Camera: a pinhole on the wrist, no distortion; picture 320 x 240 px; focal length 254.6 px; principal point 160.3 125.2 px. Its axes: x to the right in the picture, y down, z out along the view. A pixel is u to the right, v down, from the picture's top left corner.
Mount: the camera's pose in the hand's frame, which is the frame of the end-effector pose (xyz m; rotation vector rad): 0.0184 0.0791 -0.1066 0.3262 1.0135 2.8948
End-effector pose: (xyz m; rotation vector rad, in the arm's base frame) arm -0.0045 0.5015 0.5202 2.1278 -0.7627 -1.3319
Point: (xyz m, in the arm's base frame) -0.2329 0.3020 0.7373
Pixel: 295 94
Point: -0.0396 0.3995 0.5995
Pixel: 239 194
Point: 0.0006 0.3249 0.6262
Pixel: 144 55
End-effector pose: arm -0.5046 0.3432 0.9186 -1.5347 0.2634 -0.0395
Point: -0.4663 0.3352 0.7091
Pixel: 136 77
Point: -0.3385 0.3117 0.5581
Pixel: 25 5
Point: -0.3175 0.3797 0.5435
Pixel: 55 52
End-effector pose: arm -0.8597 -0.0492 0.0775 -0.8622 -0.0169 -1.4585
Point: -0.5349 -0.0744 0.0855
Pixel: 168 128
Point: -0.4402 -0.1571 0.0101
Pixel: 140 40
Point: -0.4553 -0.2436 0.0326
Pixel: 78 29
